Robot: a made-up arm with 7 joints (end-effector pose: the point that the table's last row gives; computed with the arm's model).
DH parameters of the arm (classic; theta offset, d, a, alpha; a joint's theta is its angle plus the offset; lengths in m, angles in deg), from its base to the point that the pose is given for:
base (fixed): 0 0.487 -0.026 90
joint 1: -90 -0.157 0.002 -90
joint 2: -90 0.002 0.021 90
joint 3: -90 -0.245 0.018 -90
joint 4: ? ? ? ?
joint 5: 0 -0.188 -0.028 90
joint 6: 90 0.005 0.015 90
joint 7: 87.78 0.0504 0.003 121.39
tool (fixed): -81.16 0.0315 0 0
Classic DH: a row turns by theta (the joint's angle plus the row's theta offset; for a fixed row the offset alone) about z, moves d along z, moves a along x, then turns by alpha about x.
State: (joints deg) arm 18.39 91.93 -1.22 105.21 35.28 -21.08 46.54
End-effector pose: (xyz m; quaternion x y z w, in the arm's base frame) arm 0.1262 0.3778 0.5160 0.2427 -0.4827 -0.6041 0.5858
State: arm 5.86 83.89 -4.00 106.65 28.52 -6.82 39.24
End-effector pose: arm 0.1172 0.3650 0.4485 0.1854 -0.3927 -0.5381 0.7224
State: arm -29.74 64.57 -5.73 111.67 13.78 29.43 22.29
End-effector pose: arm 0.0151 0.3052 0.3489 0.1521 -0.0443 -0.3614 0.9188
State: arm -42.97 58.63 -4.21 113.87 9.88 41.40 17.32
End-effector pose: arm -0.0278 0.2821 0.3463 0.1703 0.0941 -0.3075 0.9314
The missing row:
joint 4: 0 0.014 -0.007 90
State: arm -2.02 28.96 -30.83 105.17 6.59 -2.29 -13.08
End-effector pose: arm 0.0677 0.1724 0.2535 -0.0067 -0.5317 -0.1468 0.8341
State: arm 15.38 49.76 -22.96 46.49 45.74 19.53 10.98
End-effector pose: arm 0.1213 0.3793 0.2581 0.0655 -0.0838 0.1516 0.9827
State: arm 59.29 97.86 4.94 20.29 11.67 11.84 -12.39
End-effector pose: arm -0.0209 0.5305 0.5339 0.5042 -0.3215 0.6507 0.4679
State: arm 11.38 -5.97 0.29 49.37 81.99 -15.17 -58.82
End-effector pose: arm 0.1626 0.0727 0.1861 -0.1467 0.1356 0.7880 0.5824
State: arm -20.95 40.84 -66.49 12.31 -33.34 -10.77 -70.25
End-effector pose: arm -0.1640 0.3994 0.1780 0.5165 -0.1754 -0.5923 0.5930
